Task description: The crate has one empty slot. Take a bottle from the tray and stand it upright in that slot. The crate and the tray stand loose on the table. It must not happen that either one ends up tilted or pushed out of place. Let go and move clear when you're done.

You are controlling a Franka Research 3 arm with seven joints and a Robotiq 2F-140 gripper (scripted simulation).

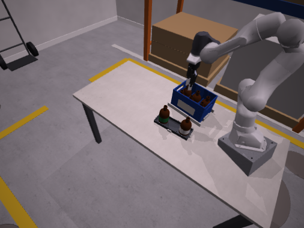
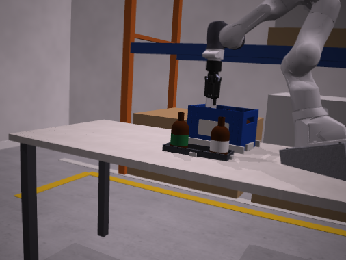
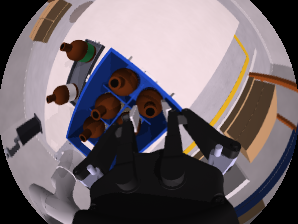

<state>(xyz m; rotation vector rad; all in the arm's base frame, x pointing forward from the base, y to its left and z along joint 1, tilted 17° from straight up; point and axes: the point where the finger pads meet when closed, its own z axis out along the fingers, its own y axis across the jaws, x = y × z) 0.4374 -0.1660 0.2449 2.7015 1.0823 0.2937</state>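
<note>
The blue crate lies 8 cm behind my hand, 6 cm to the left of it and 9 cm below it. Also, from my hand: tray (5 cm behind, 30 cm to the left, 16 cm below).
</note>
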